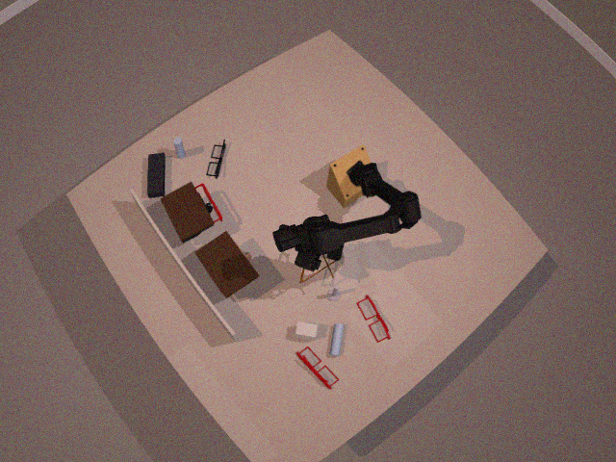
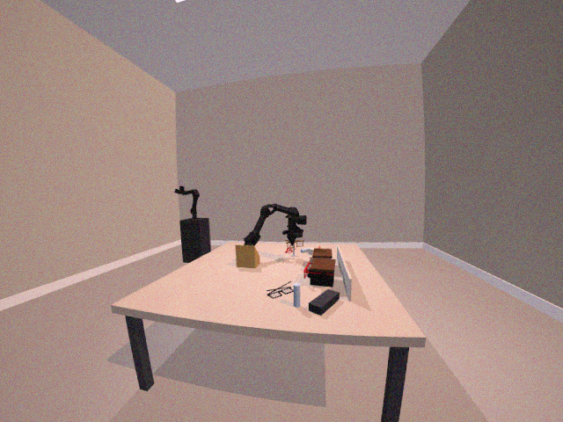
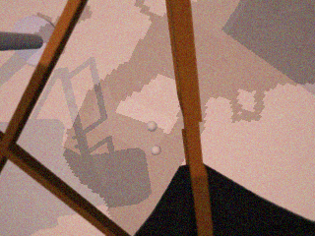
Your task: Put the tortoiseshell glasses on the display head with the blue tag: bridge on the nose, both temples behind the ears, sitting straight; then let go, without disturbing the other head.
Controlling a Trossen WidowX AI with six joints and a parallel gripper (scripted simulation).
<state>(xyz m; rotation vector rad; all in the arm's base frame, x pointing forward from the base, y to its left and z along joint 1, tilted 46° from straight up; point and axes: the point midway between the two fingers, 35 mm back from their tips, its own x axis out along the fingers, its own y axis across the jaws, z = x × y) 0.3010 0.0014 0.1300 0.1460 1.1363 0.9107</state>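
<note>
Now: the peg 130 mm to the left of my gripper tip and 90 mm below it. Also, from my gripper tip: white block 150 mm ahead, 160 mm to the left, 90 mm below; then dark box 170 mm ahead, 590 mm to the right, 100 mm below; then white panel 310 mm ahead, 260 mm to the right, 60 mm below.
</note>
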